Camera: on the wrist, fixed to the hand. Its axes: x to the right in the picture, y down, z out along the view.
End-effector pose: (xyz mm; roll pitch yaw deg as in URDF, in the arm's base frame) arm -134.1 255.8 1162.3 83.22 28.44 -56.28
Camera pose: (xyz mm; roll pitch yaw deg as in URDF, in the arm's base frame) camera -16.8 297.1 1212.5 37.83 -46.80 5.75
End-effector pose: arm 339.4 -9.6 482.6 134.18 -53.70 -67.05
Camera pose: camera 326.9 97.4 562.5 -100.52 -31.45 129.00
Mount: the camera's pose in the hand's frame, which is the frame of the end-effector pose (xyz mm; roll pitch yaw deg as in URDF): 3.2 72.6 -112.7 1.11 30.44 94.31
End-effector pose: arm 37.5 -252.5 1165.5 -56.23 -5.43 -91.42
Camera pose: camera -16.2 -266.0 1043.4 -29.03 86.33 -29.11
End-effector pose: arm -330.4 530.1 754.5 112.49 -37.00 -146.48
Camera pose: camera -235.1 501.6 844.4 -81.37 -48.60 21.36
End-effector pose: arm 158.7 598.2 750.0 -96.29 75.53 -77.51
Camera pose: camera 29.2 628.0 732.0 97.61 7.87 139.61
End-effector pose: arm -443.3 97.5 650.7 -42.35 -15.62 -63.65
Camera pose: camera -446.1 53.0 524.2 -37.45 69.36 -7.11
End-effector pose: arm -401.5 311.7 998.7 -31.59 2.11 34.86
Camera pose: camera -404.5 313.0 864.6 10.29 61.51 136.62
